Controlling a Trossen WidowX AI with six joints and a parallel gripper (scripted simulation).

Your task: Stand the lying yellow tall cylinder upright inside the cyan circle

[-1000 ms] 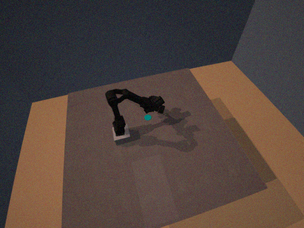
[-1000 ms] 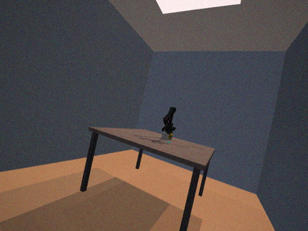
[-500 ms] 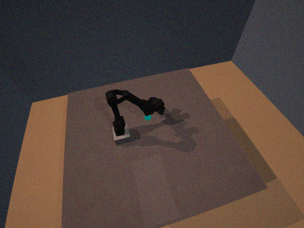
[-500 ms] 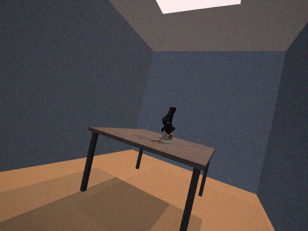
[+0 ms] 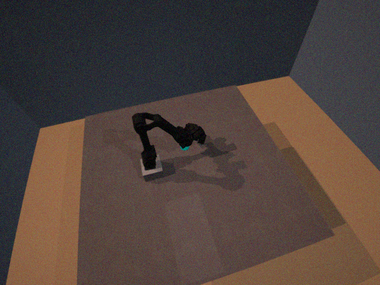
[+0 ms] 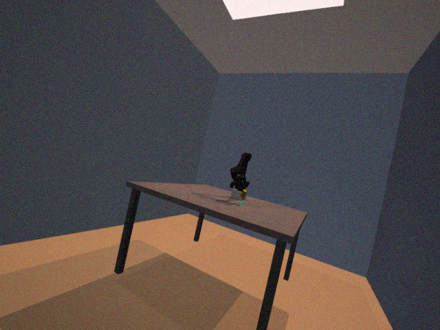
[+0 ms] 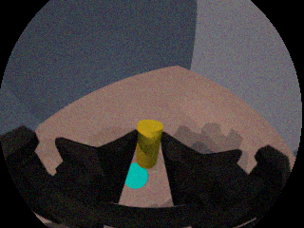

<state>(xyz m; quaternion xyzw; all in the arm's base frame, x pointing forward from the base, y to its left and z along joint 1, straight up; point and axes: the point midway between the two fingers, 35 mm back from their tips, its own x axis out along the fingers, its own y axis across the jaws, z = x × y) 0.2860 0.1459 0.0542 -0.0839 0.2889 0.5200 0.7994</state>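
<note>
The cyan circle is 60 mm behind my gripper tip, 30 mm to the right of it and 110 mm below it. The rest, counted from my gripper tip: yellow tall cylinder: 10 mm behind, 10 mm to the right, 20 mm below.
</note>
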